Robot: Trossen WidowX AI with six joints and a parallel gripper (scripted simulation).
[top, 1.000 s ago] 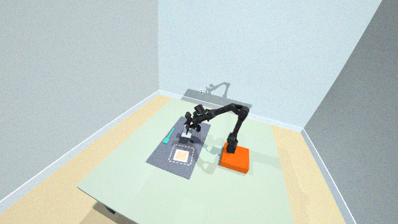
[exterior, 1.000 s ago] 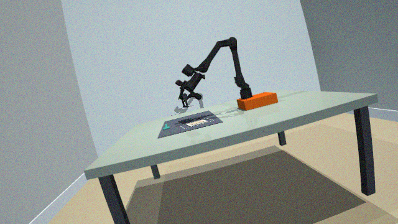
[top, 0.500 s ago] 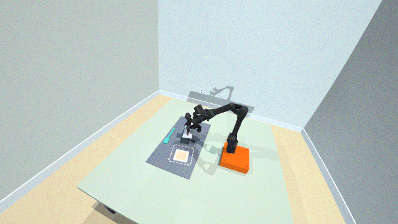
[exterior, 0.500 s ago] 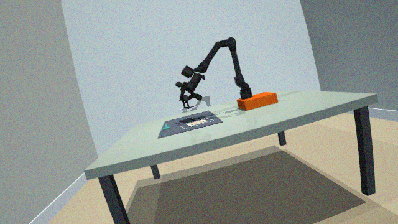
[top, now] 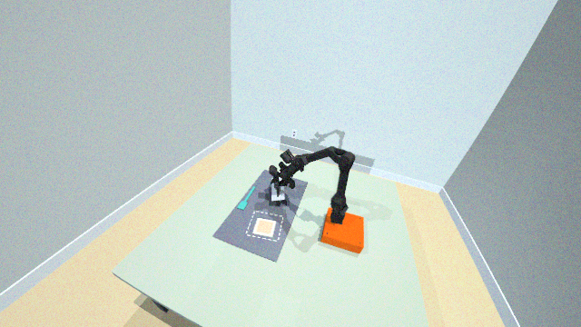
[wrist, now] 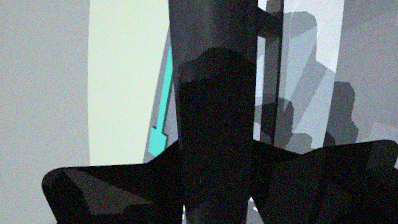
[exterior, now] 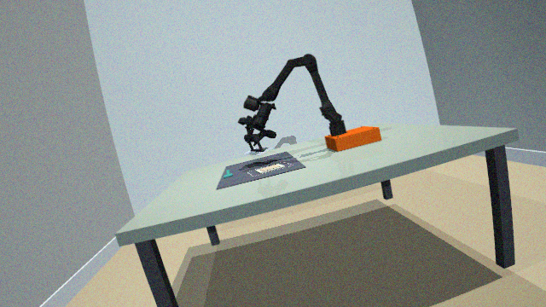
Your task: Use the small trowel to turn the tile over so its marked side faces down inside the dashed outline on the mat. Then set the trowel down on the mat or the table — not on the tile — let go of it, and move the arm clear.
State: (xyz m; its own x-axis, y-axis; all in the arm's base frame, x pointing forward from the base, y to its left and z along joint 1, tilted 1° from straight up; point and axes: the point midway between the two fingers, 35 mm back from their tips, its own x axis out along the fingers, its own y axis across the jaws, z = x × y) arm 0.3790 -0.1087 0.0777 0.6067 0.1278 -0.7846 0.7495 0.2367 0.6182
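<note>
Right now the trowel is 3 cm behind my gripper tip and 1 cm to the right of it. Also, from my gripper tip: grey mat 6 cm to the left, 12 cm below; then white tile 3 cm behind, 23 cm to the left, 10 cm below; then teal tool 14 cm ahead, 7 cm to the left, 10 cm below.
</note>
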